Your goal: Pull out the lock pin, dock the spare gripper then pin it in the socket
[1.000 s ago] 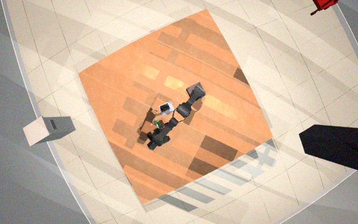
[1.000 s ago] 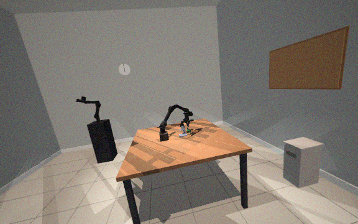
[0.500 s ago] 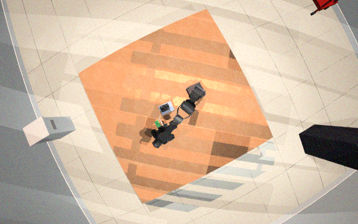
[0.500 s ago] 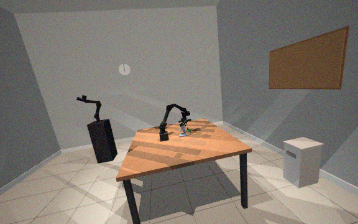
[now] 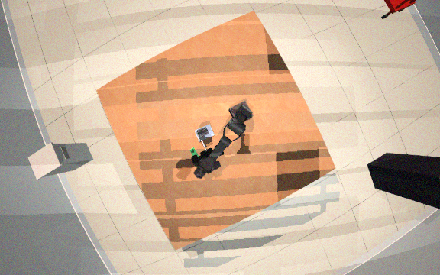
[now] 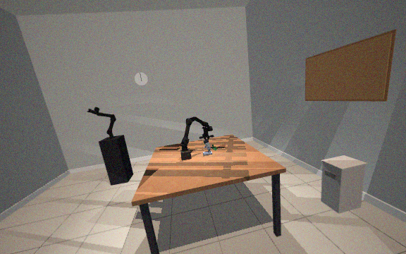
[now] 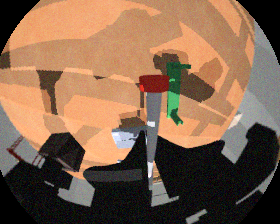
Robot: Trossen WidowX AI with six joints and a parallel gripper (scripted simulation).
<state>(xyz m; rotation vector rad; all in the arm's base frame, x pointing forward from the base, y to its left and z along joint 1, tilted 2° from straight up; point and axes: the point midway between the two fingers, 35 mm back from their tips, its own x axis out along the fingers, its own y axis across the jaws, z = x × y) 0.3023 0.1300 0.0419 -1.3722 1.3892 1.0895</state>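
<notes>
Now: the grey mount 11 cm to the right of my gripper tip, 4 cm below it and 2 cm behind it. Also, from my gripper tip: green part 9 cm ahead, 7 cm below, 2 cm to the left; then spare gripper 11 cm to the right, 3 cm above, 2 cm behind.
</notes>
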